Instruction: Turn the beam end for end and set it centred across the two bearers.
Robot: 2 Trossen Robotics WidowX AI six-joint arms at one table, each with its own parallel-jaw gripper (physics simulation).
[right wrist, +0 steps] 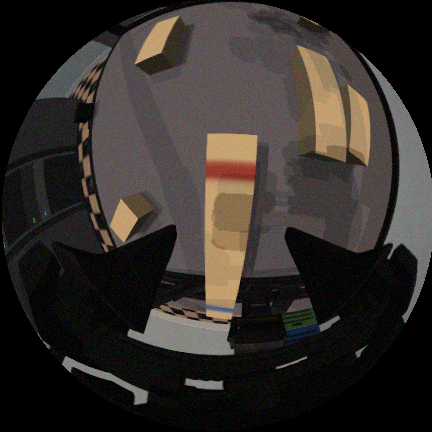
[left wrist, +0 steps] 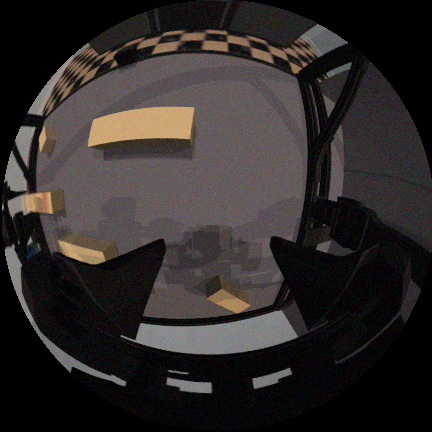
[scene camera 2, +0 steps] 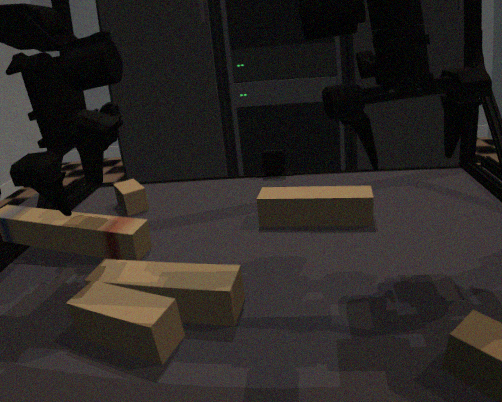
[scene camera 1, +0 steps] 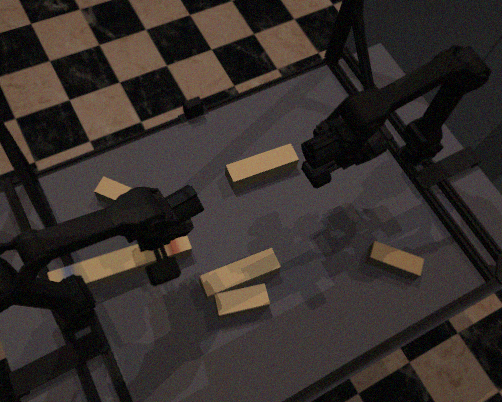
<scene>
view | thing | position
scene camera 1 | left gripper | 338, 172
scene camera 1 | right gripper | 152, 246
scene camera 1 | long beam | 110, 267
</scene>
